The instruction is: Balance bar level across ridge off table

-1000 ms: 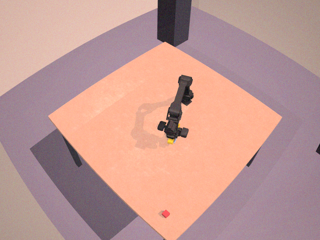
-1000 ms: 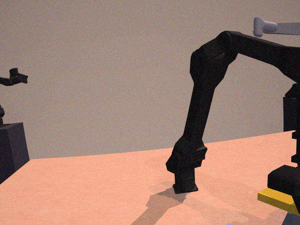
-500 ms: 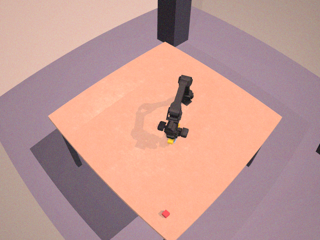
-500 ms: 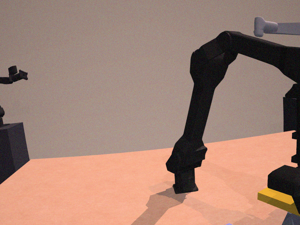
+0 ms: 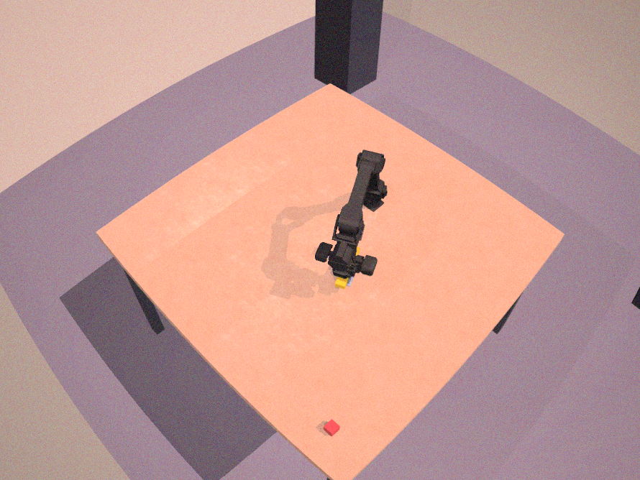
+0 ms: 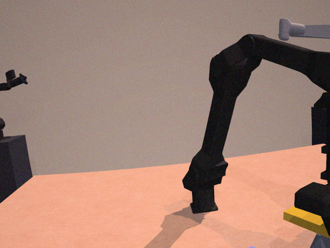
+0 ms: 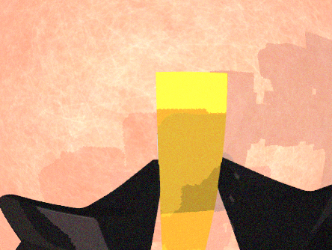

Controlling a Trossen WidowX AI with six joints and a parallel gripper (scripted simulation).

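Now: the yellow bar 30 mm behind my gripper tip and 10 mm to the right of it. Round my gripper tip: small red cube (400 mm ahead, 330 mm to the left, 50 mm below); then purple cube (140 mm to the right, 50 mm below, 50 mm behind).
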